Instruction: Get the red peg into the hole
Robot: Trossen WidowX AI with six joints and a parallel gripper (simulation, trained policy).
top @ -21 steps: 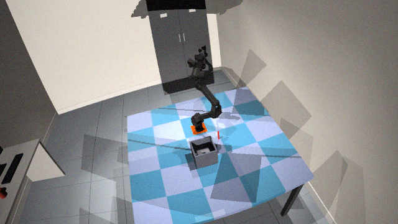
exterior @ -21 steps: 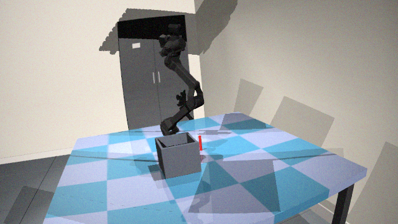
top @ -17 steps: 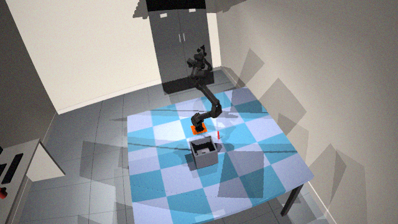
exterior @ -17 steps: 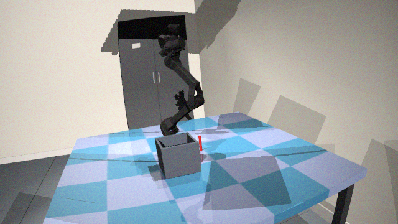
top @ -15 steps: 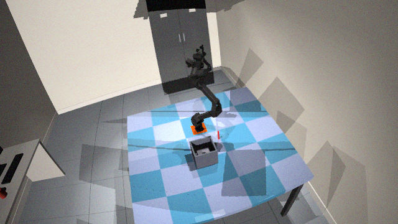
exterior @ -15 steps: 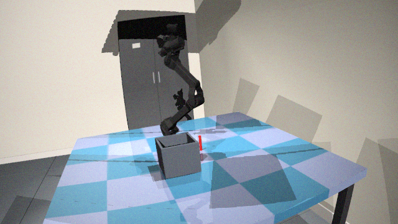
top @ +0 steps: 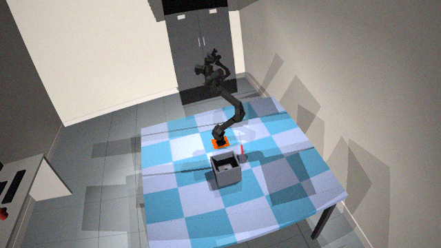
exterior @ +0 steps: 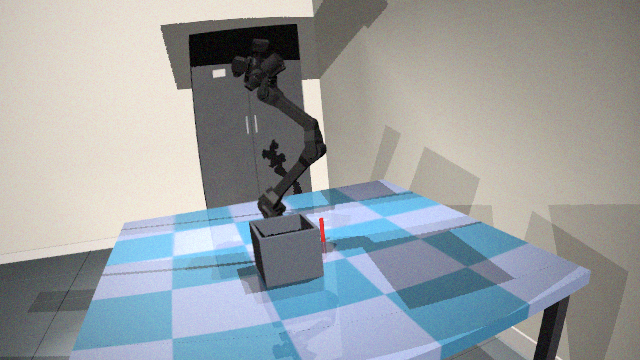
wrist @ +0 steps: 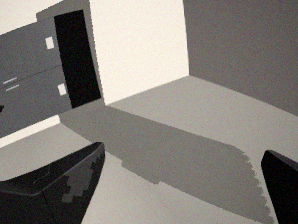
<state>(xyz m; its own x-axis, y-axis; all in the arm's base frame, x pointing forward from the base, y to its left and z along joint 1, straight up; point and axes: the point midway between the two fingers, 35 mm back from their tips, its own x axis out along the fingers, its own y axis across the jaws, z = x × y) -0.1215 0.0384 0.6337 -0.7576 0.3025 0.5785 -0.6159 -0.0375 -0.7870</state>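
Now: gripper tip 62 cm above the red peg, 33 cm short of it and 4 cm to the right of it. The rest, counted from my gripper tip: pale plate (61 cm below, 46 cm ahead, 15 cm to the right).
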